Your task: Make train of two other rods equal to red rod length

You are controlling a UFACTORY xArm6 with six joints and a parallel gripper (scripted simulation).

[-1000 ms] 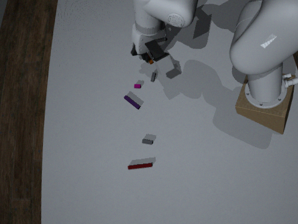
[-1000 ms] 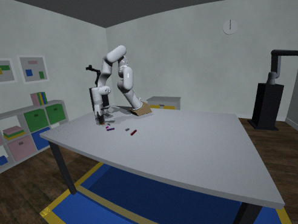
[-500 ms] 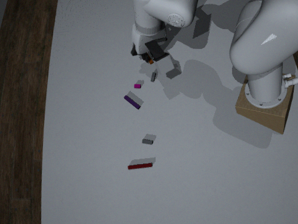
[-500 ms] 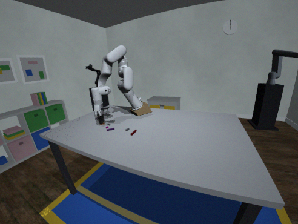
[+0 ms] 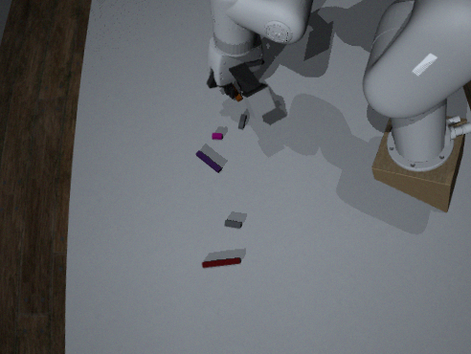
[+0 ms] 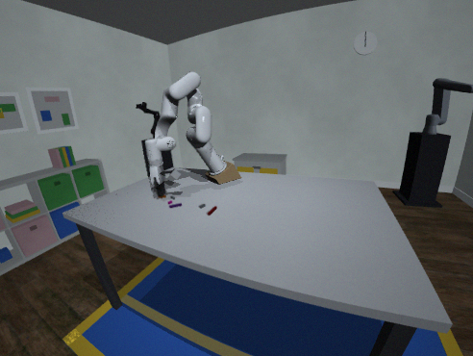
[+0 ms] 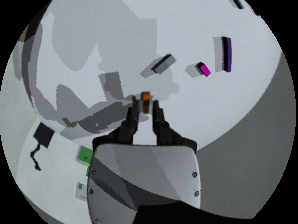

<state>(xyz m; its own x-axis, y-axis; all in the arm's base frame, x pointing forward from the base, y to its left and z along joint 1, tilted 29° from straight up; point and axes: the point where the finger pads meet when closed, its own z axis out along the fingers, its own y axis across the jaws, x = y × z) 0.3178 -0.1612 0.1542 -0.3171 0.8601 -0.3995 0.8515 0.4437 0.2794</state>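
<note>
The orange rod is 3 cm below my hand. The rest, counted from my hand: red rod: 35 cm to the left, 8 cm ahead, 3 cm below; then magenta rod: 10 cm to the left, 5 cm ahead, 3 cm below; then purple rod: 15 cm to the left, 8 cm ahead, 3 cm below.
</note>
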